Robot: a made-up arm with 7 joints.
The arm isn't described. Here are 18 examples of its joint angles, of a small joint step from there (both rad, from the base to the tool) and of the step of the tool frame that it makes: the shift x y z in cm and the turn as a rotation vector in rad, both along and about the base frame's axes.
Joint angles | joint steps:
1: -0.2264 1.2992 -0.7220 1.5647 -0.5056 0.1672 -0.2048 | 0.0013 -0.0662 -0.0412 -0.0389 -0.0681 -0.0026 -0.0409
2: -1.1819 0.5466 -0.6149 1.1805 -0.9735 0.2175 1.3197 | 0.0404 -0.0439 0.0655 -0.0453 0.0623 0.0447 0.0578
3: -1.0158 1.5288 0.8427 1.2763 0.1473 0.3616 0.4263 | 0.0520 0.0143 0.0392 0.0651 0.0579 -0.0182 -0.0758
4: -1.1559 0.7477 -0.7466 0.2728 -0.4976 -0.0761 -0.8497 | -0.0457 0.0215 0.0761 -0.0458 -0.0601 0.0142 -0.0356
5: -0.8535 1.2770 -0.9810 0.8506 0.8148 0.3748 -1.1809 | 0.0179 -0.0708 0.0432 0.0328 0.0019 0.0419 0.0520
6: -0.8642 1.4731 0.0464 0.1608 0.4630 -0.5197 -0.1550 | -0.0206 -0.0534 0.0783 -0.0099 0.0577 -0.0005 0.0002
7: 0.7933 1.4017 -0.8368 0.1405 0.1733 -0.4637 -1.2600 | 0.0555 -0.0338 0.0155 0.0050 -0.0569 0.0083 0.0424
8: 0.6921 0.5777 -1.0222 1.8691 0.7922 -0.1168 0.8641 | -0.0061 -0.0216 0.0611 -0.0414 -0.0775 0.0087 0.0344
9: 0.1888 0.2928 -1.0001 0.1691 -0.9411 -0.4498 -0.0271 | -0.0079 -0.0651 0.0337 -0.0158 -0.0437 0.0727 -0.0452
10: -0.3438 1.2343 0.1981 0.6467 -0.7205 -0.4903 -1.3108 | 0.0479 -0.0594 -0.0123 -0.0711 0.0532 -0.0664 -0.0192
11: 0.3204 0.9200 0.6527 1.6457 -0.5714 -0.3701 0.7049 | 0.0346 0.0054 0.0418 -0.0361 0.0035 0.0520 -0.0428
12: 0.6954 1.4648 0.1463 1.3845 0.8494 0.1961 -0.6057 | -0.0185 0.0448 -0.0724 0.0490 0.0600 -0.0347 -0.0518
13: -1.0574 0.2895 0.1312 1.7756 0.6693 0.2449 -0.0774 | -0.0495 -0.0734 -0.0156 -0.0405 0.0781 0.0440 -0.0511
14: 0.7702 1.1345 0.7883 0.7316 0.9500 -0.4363 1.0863 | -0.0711 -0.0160 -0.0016 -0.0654 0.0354 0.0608 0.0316
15: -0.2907 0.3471 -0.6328 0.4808 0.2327 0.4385 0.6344 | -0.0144 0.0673 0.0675 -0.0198 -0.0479 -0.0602 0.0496
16: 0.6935 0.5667 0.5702 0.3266 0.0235 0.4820 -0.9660 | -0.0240 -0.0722 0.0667 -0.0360 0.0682 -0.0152 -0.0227
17: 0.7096 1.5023 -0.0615 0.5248 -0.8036 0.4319 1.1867 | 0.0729 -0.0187 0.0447 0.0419 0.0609 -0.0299 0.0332
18: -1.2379 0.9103 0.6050 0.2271 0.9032 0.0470 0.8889 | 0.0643 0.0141 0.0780 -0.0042 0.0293 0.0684 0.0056
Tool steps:
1: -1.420 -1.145 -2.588 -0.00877 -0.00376 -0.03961
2: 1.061 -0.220 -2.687 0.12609 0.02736 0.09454
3: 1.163 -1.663 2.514 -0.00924 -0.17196 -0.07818
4: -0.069 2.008 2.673 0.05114 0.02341 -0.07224
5: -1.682 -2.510 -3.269 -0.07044 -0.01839 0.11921
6: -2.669 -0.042 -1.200 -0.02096 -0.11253 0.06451
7: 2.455 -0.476 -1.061 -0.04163 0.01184 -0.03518
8: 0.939 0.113 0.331 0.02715 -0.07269 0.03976
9: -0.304 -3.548 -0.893 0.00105 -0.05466 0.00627
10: -1.394 0.271 -2.500 -0.11250 -0.06929 0.04334
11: -0.192 1.426 1.111 -0.07397 -0.09704 0.06682
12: 0.403 -1.194 0.241 0.02926 0.02121 -0.02313
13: -3.706 -2.093 -0.722 -0.06551 0.14823 0.13630
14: 0.246 0.387 -3.167 -0.08275 0.09832 -0.08176
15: -0.111 4.265 1.416 0.02989 -0.02488 0.00574
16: -0.073 -3.447 -4.166 -0.13998 -0.02409 0.04156
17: 0.916 -0.888 1.606 -0.04810 -0.16172 -0.08848
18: 1.160 0.607 -1.668 0.02814 -0.14183 0.07615
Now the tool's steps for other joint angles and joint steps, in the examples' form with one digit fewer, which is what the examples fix.
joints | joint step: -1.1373 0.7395 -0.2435 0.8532 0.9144 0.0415 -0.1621 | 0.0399 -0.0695 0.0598 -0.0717 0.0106 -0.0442 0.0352
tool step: -1.57 -1.15 -1.40 0.0343 -0.0777 0.0887
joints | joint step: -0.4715 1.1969 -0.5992 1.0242 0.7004 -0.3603 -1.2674 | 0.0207 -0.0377 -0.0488 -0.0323 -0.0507 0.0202 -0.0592
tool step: -1.04 -0.77 -1.81 0.0511 0.0316 0.0020
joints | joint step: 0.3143 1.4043 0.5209 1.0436 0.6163 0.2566 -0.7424 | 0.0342 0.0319 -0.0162 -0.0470 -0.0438 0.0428 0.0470
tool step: -0.79 0.62 1.07 -0.0121 0.0566 0.0315
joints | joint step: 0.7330 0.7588 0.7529 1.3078 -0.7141 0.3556 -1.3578 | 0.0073 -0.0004 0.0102 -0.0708 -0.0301 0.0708 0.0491
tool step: 0.89 1.50 -1.05 -0.1365 0.0677 0.0085
